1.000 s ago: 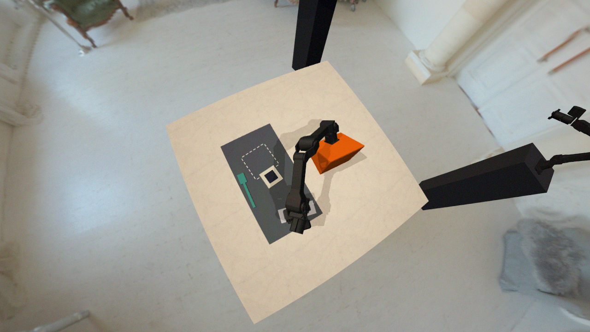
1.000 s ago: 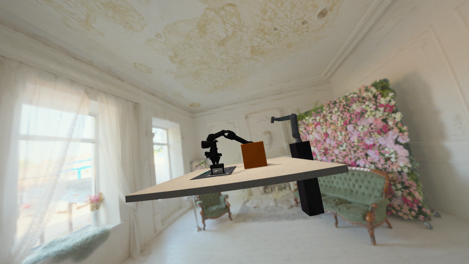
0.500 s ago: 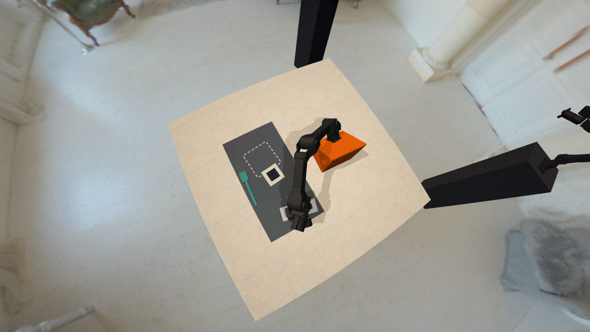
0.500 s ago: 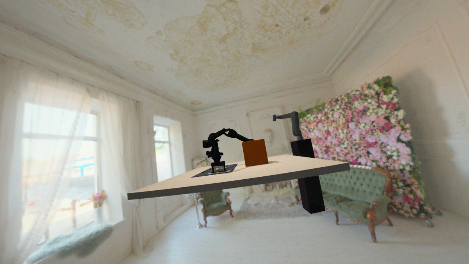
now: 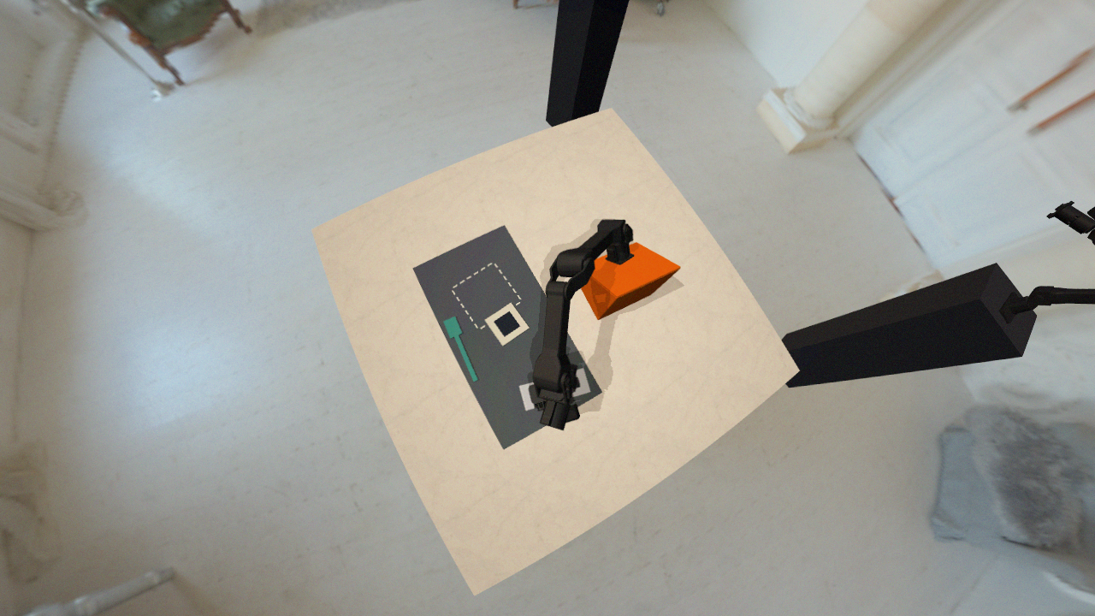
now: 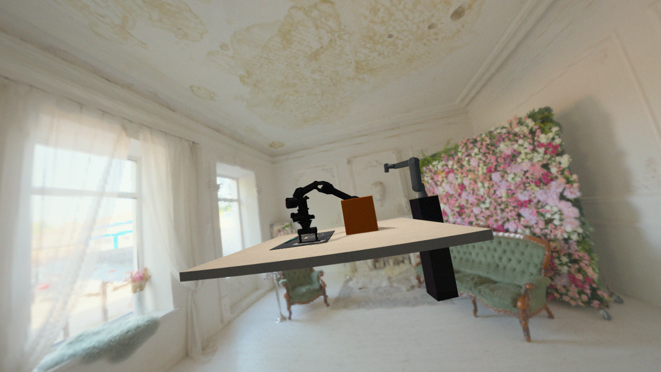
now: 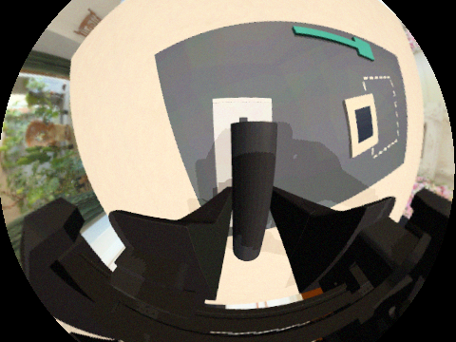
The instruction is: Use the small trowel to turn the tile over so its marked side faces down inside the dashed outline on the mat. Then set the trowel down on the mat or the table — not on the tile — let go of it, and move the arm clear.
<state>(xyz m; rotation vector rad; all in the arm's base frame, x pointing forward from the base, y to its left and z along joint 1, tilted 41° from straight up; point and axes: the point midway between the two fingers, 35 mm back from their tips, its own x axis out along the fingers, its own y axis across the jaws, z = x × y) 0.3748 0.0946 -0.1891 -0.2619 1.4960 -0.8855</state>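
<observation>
Now: gripper tip 10 mm short of the small trowel, 10 mm to the left of it and 30 mm above it. The rest, counted from my gripper tip: teal flat tool (150 mm ahead, 280 mm to the right, 60 mm below); then mat (10 mm ahead, 240 mm to the right, 80 mm below); then tile (240 mm to the right, 60 mm below).
</observation>
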